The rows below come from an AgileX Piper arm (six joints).
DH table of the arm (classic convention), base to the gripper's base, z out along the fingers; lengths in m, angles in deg. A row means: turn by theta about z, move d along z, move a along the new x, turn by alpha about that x. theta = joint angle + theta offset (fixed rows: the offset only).
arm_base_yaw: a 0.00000; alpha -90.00; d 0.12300; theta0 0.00
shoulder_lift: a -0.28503; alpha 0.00; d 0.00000; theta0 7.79
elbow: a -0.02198; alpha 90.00; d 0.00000; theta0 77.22
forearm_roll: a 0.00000; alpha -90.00; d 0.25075; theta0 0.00
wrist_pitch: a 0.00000; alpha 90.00; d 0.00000; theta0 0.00
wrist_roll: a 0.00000; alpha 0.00; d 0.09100; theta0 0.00
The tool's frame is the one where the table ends.
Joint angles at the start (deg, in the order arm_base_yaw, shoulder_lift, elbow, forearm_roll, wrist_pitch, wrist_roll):
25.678 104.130 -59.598 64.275 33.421 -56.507
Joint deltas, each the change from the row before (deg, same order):
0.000 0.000 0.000 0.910 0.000 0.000
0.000 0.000 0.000 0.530 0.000 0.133
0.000 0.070 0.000 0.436 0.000 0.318
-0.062 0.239 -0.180 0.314 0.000 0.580
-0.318 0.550 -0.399 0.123 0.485 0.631
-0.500 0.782 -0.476 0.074 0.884 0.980
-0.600 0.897 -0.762 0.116 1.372 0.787
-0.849 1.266 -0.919 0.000 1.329 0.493
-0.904 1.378 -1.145 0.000 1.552 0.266
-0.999 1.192 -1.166 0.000 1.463 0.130
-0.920 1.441 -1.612 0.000 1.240 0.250
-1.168 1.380 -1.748 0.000 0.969 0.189
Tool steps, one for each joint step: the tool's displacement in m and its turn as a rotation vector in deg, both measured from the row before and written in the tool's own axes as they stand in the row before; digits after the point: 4 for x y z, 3 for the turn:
-0.0007 0.0004 0.0000 -0.277 -0.418 0.760
-0.0004 0.0003 0.0000 -0.161 -0.243 0.575
-0.0001 0.0000 0.0003 -0.128 -0.139 0.717
-0.0007 -0.0007 0.0008 -0.059 -0.122 0.915
-0.0008 -0.0023 0.0013 -0.255 0.196 1.033
-0.0006 -0.0035 0.0018 -0.453 0.490 1.551
-0.0016 -0.0033 0.0016 -0.833 0.563 1.374
-0.0019 -0.0059 0.0023 -0.617 0.630 1.278
-0.0028 -0.0061 0.0022 -0.795 0.630 1.029
-0.0035 -0.0061 0.0007 -0.720 0.342 0.838
-0.0053 -0.0063 0.0014 -0.608 0.085 0.780
-0.0066 -0.0076 -0.0002 -0.316 -0.389 0.759

